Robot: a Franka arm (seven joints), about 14 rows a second.
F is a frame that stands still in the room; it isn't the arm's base.
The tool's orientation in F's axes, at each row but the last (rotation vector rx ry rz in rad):
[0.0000 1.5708 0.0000]
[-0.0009 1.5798 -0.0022]
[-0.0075 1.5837 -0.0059]
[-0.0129 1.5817 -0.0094]
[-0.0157 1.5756 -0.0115]
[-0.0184 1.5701 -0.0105]
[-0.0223 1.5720 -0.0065]
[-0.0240 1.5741 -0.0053]
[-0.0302 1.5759 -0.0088]
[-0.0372 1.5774 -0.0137]
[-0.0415 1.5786 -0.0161]
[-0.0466 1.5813 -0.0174]
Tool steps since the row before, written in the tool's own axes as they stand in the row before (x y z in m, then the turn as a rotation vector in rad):
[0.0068 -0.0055 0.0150 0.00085 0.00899 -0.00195]
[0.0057 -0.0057 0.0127 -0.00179 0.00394 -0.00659]
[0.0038 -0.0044 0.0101 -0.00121 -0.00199 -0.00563]
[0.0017 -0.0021 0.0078 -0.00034 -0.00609 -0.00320]
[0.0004 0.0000 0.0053 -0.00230 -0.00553 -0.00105]
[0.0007 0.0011 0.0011 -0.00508 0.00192 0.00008]
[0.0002 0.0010 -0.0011 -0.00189 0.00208 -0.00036]
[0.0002 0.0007 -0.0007 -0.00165 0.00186 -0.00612]
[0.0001 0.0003 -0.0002 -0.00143 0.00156 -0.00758]
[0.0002 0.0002 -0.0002 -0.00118 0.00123 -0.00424]
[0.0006 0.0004 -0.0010 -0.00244 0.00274 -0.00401]
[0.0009 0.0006 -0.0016 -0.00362 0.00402 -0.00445]
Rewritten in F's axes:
[0.0150 -0.0055 -0.0068 -0.00195 0.00899 -0.00085]
[0.0126 -0.0057 -0.0058 -0.00657 0.00395 0.00184]
[0.0101 -0.0044 -0.0039 -0.00561 -0.00199 0.00130]
[0.0078 -0.0021 -0.0018 -0.00318 -0.00609 0.00046]
[0.0053 0.0000 -0.0004 -0.00102 -0.00549 0.00240]
[0.0011 0.0011 -0.0007 0.00007 0.00201 0.00504]
[-0.0011 0.0010 -0.0002 -0.00038 0.00211 0.00185]
[-0.0007 0.0007 -0.0002 -0.00614 0.00182 0.00164]
[-0.0002 0.0003 -0.0001 -0.00759 0.00149 0.00143]
[-0.0002 0.0002 -0.0002 -0.00425 0.00120 0.00117]
[-0.0010 0.0004 -0.0006 -0.00404 0.00276 0.00237]
[-0.0016 0.0005 -0.0009 -0.00449 0.00408 0.00350]

